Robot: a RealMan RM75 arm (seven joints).
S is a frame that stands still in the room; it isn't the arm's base.
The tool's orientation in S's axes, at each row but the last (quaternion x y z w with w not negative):
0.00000 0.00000 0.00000 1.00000
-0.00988 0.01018 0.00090 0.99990
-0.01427 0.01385 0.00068 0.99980
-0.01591 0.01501 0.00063 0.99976
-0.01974 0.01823 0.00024 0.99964
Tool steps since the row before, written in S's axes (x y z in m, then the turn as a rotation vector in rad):
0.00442 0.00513 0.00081 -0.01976 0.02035 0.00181
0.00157 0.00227 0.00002 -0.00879 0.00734 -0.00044
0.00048 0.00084 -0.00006 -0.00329 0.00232 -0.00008
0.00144 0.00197 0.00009 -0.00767 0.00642 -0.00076
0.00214 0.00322 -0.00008 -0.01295 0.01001 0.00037
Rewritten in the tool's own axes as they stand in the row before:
0.00442 0.00513 0.00081 -0.01976 0.02035 0.00181
0.00157 0.00227 0.00010 -0.00877 0.00736 -0.00047
0.00048 0.00084 -0.00002 -0.00328 0.00233 -0.00010
0.00144 0.00196 0.00020 -0.00764 0.00645 -0.00078
0.00214 0.00322 0.00013 -0.01296 0.01000 0.00029

